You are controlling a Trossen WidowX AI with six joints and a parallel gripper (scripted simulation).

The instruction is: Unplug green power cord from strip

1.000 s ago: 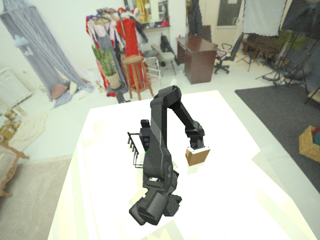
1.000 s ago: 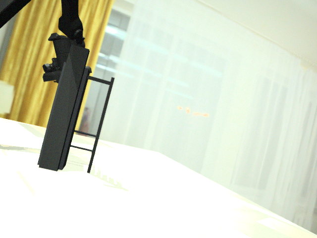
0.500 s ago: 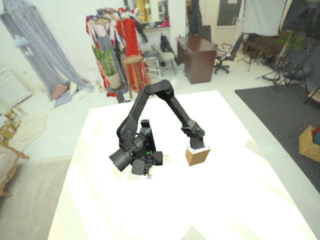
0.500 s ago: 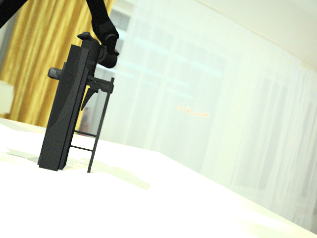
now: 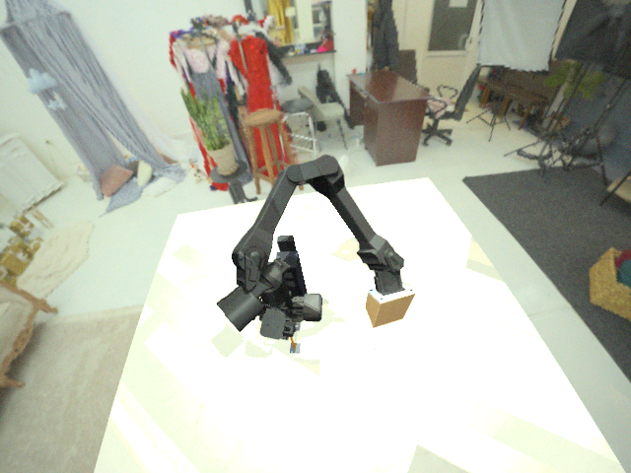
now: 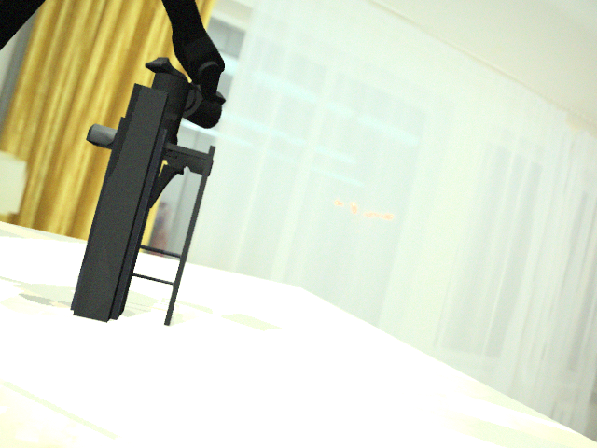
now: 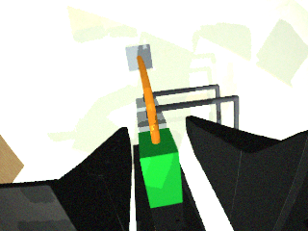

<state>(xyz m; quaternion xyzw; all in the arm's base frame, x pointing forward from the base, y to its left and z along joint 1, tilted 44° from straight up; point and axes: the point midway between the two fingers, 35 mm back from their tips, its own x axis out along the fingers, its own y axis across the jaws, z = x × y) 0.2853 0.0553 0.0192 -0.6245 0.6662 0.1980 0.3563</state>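
Right now my gripper tip is 1 cm past the green plug, 6 cm to the left of it and 1 cm above it.
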